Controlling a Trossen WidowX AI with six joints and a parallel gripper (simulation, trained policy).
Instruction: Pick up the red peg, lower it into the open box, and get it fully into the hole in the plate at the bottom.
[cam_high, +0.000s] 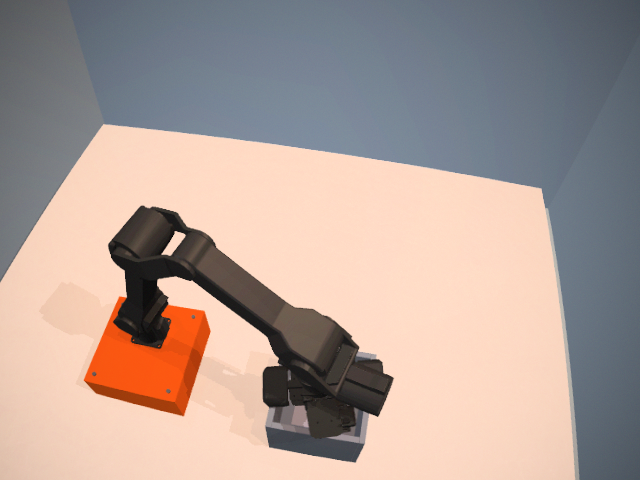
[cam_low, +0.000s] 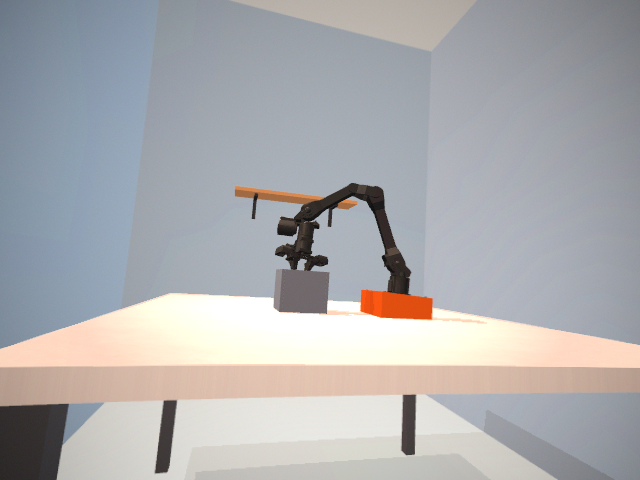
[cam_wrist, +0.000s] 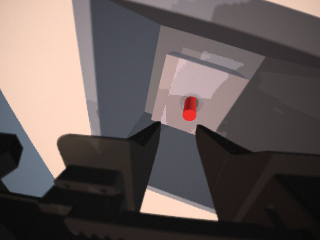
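The red peg is 60 mm below my gripper tip, 10 mm to the right of it and 10 mm behind it.
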